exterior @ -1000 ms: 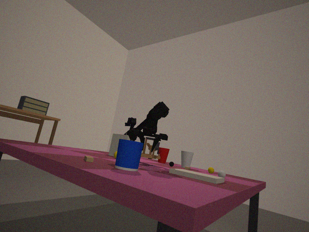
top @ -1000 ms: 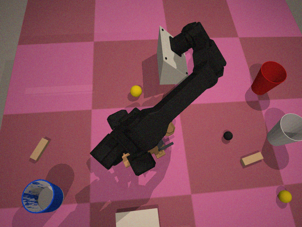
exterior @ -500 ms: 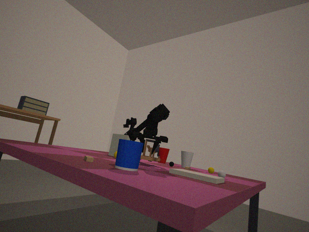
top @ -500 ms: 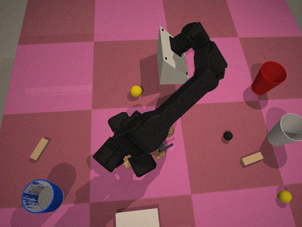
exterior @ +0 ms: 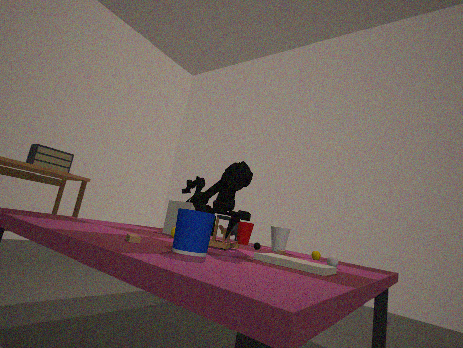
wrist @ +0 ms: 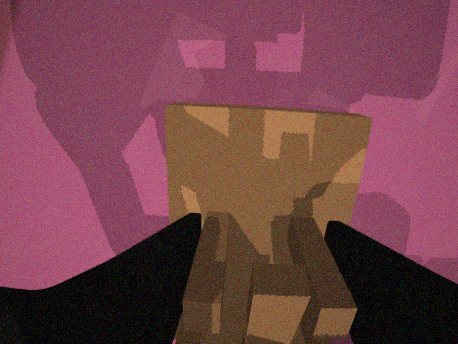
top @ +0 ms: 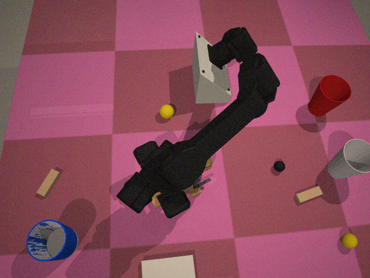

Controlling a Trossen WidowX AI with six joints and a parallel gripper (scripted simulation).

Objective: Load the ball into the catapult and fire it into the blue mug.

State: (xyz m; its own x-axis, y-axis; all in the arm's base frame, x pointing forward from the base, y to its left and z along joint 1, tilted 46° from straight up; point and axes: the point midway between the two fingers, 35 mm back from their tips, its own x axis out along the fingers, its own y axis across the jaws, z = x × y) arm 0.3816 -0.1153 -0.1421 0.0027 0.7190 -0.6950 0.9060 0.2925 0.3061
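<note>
The black ball lies 4 cm behind my gripper tip, 34 cm to the left of it and 2 cm below it. The rest, counted from my gripper tip: white slab (28 cm ahead, 1 cm to the left, 3 cm below); wooden catapult (2 cm behind, 6 cm to the left, 2 cm above); yellow ball (24 cm behind, 3 cm to the left, 2 cm below).
</note>
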